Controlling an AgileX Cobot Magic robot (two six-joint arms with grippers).
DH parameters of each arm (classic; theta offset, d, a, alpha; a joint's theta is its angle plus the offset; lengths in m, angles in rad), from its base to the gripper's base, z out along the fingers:
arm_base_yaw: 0 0.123 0 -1.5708
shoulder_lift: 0.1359 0 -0.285 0
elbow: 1.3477 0 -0.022 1.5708
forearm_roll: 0 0.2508 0 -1.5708
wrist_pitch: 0 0 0.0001 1.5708
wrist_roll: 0 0.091 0 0
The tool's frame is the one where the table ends.
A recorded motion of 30 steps. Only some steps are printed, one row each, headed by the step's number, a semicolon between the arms.
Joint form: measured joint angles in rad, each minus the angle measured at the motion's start. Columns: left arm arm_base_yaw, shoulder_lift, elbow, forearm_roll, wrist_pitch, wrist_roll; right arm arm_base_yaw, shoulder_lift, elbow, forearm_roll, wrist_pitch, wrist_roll.
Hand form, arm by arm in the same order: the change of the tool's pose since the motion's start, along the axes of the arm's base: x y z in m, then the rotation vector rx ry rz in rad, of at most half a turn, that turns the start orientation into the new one. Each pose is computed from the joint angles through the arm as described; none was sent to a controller.
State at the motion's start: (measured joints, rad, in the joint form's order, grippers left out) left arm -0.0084 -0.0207 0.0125 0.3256 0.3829 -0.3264; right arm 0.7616 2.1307 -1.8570 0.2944 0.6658 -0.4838
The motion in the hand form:
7: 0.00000 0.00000 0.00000 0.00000 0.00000 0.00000; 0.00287 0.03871 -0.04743 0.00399 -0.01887 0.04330
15: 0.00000 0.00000 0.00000 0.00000 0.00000 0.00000; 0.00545 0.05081 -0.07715 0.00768 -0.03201 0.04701
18: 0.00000 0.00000 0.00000 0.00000 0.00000 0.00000; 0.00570 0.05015 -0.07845 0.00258 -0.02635 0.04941
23: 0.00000 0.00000 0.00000 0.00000 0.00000 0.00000; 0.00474 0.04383 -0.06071 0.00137 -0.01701 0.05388
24: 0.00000 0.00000 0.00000 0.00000 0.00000 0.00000; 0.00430 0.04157 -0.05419 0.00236 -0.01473 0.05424
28: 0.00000 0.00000 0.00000 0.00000 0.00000 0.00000; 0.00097 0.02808 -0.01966 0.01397 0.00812 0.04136
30: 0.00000 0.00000 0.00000 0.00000 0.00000 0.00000; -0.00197 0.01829 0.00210 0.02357 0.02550 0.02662
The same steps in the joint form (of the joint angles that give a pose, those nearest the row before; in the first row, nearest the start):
7: 0.0000 0.0000 0.0000 0.0000 0.0000 0.0000; 0.0521 0.1544 -0.0840 0.0128 -0.0859 -0.0261
15: 0.0000 0.0000 0.0000 0.0000 0.0000 0.0000; 0.0662 0.2256 -0.0960 0.0268 -0.1571 -0.0467
18: 0.0000 0.0000 0.0000 0.0000 0.0000 0.0000; 0.0645 0.2274 -0.0960 0.0294 -0.1503 -0.0506
23: 0.0000 0.0000 0.0000 0.0000 0.0000 0.0000; 0.0554 0.1890 -0.0963 0.0296 -0.1019 -0.0490
24: 0.0000 0.0000 0.0000 0.0000 0.0000 0.0000; 0.0524 0.1751 -0.0965 0.0292 -0.0865 -0.0470
28: 0.0000 0.0000 0.0000 0.0000 0.0000 0.0000; 0.0355 0.1001 -0.0969 0.0277 -0.0043 -0.0170
30: 0.0000 0.0000 0.0000 0.0000 0.0000 0.0000; 0.0241 0.0518 -0.0971 0.0260 0.0473 0.0101

